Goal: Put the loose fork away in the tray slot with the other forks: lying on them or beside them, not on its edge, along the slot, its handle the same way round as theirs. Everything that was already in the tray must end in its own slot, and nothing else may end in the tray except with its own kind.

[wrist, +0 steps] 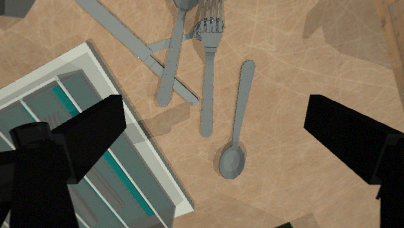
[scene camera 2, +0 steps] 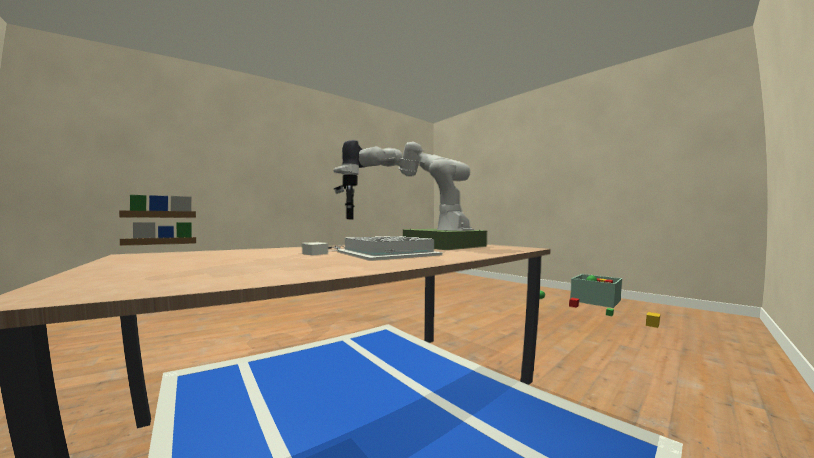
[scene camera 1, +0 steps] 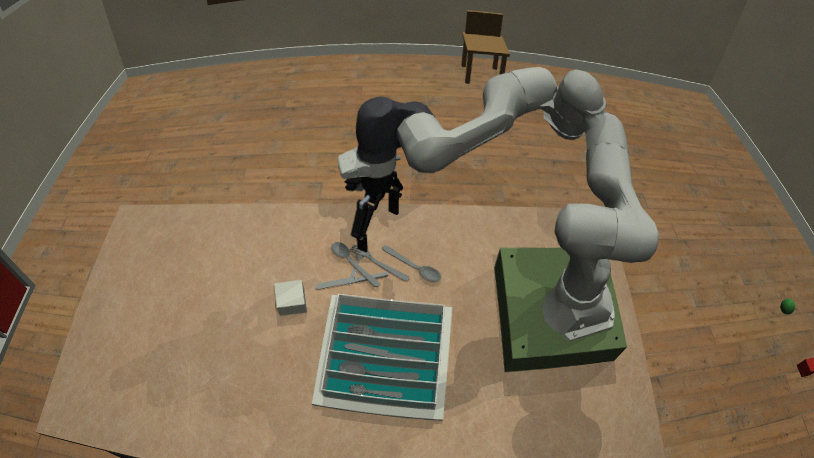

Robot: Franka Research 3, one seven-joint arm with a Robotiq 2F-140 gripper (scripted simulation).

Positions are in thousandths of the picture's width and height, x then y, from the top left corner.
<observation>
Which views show the cutlery tray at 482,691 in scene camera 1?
The wrist view, scene camera 2 and scene camera 1: all of them.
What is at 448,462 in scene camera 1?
My gripper.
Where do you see a cutlery tray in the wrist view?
298,796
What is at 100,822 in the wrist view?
My gripper.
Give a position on a small white box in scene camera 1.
357,650
</observation>
